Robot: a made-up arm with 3 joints.
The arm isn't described. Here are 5 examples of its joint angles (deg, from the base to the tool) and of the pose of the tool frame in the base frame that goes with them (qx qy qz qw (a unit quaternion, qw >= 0); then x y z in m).
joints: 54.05 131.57 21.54
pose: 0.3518 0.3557 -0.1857 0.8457 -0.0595 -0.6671 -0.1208
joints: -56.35 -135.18 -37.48
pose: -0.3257 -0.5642 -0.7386 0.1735 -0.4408 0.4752 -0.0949
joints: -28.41 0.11 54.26
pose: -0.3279 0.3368 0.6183 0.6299 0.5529 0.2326 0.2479
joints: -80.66 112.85 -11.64
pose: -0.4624 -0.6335 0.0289 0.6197 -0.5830 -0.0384 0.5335
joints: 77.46 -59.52 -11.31
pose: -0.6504 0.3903 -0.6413 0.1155 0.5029 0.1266 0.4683
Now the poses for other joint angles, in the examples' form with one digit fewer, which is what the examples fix.
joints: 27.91 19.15 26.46
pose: 0.285 0.106 0.687 0.660 0.668 0.026 0.080
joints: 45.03 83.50 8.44
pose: 0.416 0.112 0.179 0.885 0.385 -0.555 -0.171
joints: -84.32 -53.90 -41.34
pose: -0.089 0.242 0.908 0.329 0.177 0.665 0.110
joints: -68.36 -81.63 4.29
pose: -0.218 0.489 0.840 0.090 -0.037 0.557 -0.215
